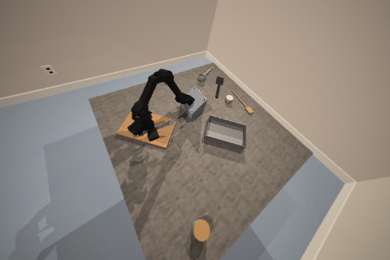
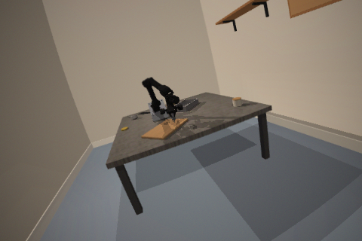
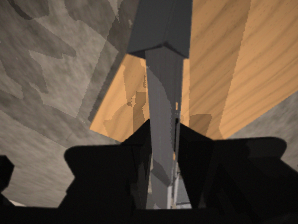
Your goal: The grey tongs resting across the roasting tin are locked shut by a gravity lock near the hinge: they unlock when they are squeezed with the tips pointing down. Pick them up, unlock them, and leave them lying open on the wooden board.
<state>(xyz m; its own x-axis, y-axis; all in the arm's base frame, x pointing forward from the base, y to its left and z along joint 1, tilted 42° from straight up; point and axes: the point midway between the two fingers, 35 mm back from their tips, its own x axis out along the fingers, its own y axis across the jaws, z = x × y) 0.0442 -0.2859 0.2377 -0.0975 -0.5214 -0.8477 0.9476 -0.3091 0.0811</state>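
The wooden board is 8 cm behind my gripper tip, 1 cm to the left of it and 6 cm below it. The rest, counted from my gripper tip: cork-topped jar: 60 cm ahead, 11 cm to the right, 3 cm below; yellow disc: 41 cm behind, 42 cm to the left, 6 cm below; roasting tin: 31 cm ahead, 44 cm to the left, 4 cm below.
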